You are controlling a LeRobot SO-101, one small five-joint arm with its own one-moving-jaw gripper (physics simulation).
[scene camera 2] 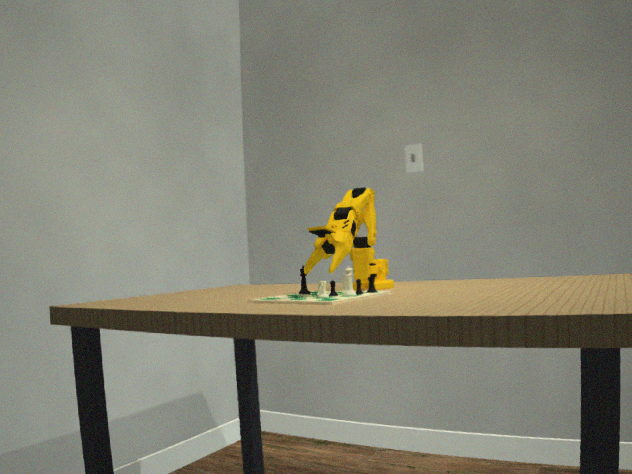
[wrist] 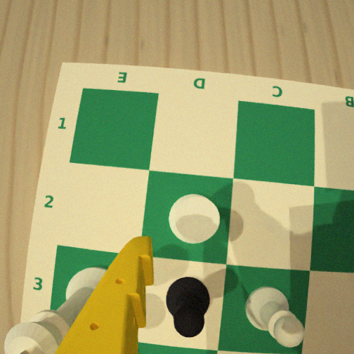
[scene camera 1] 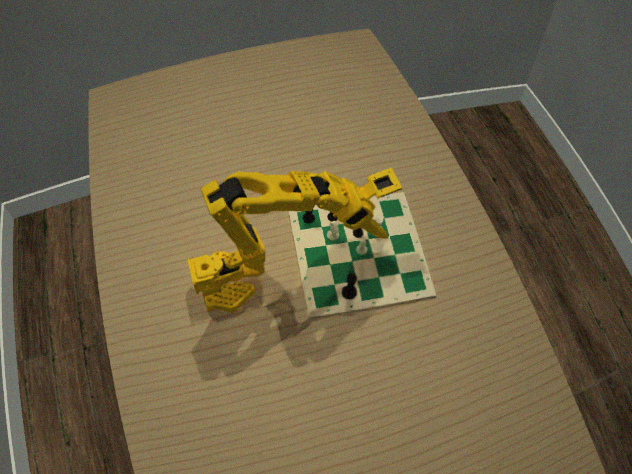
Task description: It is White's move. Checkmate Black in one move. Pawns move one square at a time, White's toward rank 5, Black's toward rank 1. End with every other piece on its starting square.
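Frame: origin at the arm's base, x ahead, y left, z up, level; millimetres.
Seen in the pictures: end effector, tool point: [scene camera 2: 329,271] [scene camera 1: 373,208]; arm's base, origin of the base link: [scene camera 1: 236,280].
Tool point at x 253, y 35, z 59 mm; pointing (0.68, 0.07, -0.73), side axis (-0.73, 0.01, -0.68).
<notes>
Offsets run from my tool point to a thing's top centre. "spot": to the spot under its first point. Level surfaces: height alone.
My gripper [scene camera 1: 383,229] [scene camera 2: 319,271] is open and empty, tips low above the board near D2; the two jaws stand apart in scene camera 2. In the wrist view one notched jaw [wrist: 120,295] shows; the moving jaw is out of the picture. The white rook @(dy -12, dx +8, dz -20 mm) [wrist: 194,218] [scene camera 1: 378,216] stands on D2, just past the jaw tip, partly hidden in scene camera 1. The white king @(dy +32, dx -25, dz +11 mm) [wrist: 32,340] [scene camera 2: 348,281] stands on E3, partly behind the jaw. A white pawn @(dy -43, dx -32, dz -21 mm) [wrist: 267,306] [scene camera 1: 361,249] is on C3. The white knight @(dy -1, dx -69, dz -13 mm) [scene camera 1: 333,234] is on D4. The black king @(dy -113, dx -80, dz +11 mm) [scene camera 1: 349,290] [scene camera 2: 303,285] is on A4.
A black pawn @(dy -9, dx -26, dz -21 mm) [wrist: 188,300] [scene camera 1: 357,233] stands on D3, close beside the jaw. Another black pawn @(dy +36, dx -58, dz -21 mm) [scene camera 1: 331,216] is on E4, and a black piece @(dy +46, dx -99, dz -20 mm) [scene camera 1: 308,217] is on E5. The board @(spot: dy -150, dx +56, dz -53 mm) [scene camera 1: 430,288] lies on the wooden table @(dz -59 mm) [scene camera 1: 459,357].
</notes>
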